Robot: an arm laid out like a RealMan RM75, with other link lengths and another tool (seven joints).
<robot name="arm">
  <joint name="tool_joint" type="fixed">
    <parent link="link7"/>
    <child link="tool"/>
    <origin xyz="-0.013 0.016 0.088" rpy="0 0.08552 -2.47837"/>
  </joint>
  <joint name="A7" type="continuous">
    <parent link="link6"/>
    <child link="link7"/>
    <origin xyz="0 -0.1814 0" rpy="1.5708 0 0"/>
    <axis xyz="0 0 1"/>
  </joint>
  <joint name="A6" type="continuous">
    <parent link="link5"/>
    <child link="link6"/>
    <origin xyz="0 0 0" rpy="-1.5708 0 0"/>
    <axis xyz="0 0 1"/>
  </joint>
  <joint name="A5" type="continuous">
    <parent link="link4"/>
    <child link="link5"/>
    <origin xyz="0 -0.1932 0" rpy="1.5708 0 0"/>
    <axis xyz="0 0 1"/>
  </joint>
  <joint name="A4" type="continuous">
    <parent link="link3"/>
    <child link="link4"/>
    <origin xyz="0 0 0" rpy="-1.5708 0 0"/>
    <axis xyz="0 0 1"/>
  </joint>
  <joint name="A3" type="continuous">
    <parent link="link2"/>
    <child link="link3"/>
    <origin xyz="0 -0.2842 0" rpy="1.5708 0 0"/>
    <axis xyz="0 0 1"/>
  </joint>
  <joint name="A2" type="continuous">
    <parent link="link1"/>
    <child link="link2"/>
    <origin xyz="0 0 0" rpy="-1.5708 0 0"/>
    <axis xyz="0 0 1"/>
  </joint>
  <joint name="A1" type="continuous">
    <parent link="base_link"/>
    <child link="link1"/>
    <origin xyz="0 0 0.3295"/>
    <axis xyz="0 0 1"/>
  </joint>
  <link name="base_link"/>
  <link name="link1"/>
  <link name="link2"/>
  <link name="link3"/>
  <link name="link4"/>
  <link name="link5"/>
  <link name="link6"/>
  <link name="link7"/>
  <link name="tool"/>
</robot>
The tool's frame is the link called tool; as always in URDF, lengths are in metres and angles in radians. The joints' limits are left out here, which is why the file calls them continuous.
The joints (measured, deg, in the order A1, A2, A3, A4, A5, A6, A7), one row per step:
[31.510, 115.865, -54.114, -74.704, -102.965, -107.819, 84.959]
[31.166, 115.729, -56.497, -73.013, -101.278, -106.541, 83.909]
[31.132, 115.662, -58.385, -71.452, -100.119, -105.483, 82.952]
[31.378, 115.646, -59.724, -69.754, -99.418, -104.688, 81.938]
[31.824, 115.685, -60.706, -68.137, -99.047, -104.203, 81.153]
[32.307, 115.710, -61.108, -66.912, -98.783, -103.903, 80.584]
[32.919, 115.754, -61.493, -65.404, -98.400, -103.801, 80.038]
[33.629, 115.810, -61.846, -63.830, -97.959, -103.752, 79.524]
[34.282, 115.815, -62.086, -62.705, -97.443, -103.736, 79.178]
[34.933, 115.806, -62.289, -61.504, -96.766, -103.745, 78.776]
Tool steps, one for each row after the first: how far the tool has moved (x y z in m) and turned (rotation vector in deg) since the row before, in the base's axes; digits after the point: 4 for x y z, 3 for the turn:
[-0.0022, -0.0038, -0.0060, -1.185, 0.982, 0.525]
[-0.0019, -0.0025, -0.0055, -0.978, 0.693, 0.416]
[-0.0013, -0.0013, -0.0050, -0.857, 0.528, 0.299]
[-0.0013, -0.0012, -0.0047, -0.929, 0.343, 0.201]
[-0.0016, 0.0002, -0.0025, -0.504, 0.377, 0.135]
[-0.0023, -0.0006, -0.0025, -0.842, 0.546, 0.115]
[-0.0029, -0.0007, -0.0024, -0.914, 0.622, 0.139]
[-0.0035, -0.0003, -0.0010, -0.637, 0.607, 0.256]
[-0.0038, -0.0003, -0.0005, -0.627, 0.781, 0.253]

